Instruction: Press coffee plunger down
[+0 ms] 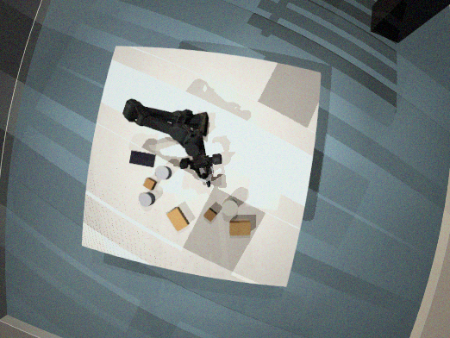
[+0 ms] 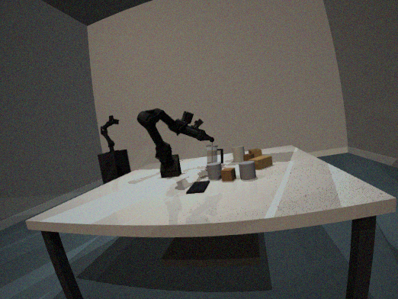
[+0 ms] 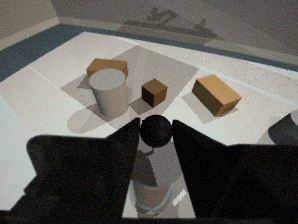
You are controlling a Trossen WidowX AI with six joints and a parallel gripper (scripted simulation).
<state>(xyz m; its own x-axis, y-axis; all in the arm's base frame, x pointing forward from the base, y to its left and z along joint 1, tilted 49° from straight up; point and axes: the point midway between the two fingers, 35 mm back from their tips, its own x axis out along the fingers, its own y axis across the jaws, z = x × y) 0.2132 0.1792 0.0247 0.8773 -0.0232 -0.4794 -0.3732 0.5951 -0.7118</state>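
My gripper tip is now 90 mm above the coffee press. The rest, counted from my gripper tip: white mug (120 mm ahead, 160 mm to the left, 130 mm below); then flat black slab (390 mm to the right, 170 mm below).
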